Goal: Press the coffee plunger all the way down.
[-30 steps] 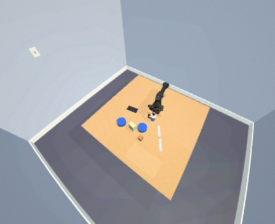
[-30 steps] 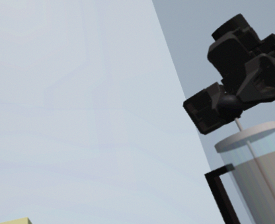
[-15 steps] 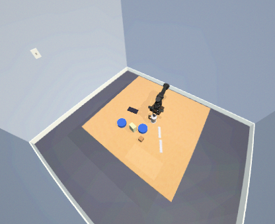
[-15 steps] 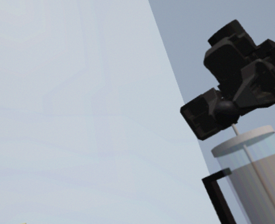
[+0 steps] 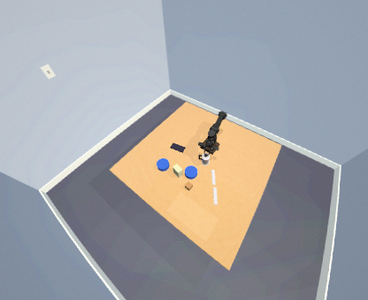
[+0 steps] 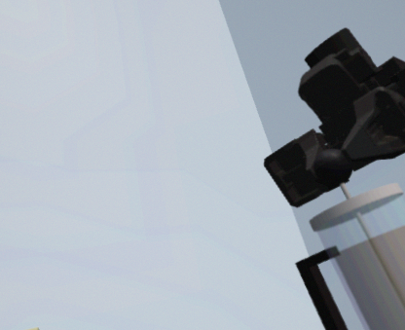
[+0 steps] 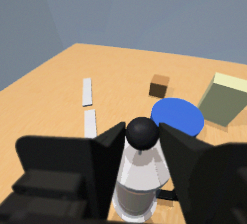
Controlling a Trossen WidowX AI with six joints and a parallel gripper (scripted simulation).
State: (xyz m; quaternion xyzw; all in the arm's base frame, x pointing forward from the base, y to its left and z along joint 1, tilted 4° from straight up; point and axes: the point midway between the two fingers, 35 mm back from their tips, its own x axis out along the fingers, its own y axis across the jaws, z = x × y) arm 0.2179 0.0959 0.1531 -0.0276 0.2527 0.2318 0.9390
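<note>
Now: gripper tip 1 cm past the coffee press, 2 cm to the left of it and 9 cm above it. Round my gripper tip: brown cube 27 cm ahead, 5 cm to the left, 15 cm below.
</note>
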